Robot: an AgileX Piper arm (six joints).
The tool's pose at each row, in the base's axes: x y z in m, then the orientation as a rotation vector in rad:
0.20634 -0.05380 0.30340 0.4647 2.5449 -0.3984
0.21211 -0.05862 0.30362 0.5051 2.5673 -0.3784
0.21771 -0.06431 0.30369 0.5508 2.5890 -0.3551
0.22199 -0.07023 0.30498 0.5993 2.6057 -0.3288
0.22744 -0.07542 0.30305 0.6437 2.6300 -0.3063
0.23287 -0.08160 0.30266 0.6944 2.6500 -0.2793
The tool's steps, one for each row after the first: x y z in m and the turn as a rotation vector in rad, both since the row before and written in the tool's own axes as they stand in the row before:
-0.00596 -0.00207 0.00409 -0.0047 0.0318 0.0256
-0.00617 -0.00276 0.00426 -0.0057 0.0331 0.0294
-0.00599 -0.00356 0.00255 -0.0073 0.0299 0.0326
-0.00534 -0.00179 0.00535 -0.0044 0.0364 0.0267
-0.00663 -0.00271 0.00407 -0.0065 0.0350 0.0321

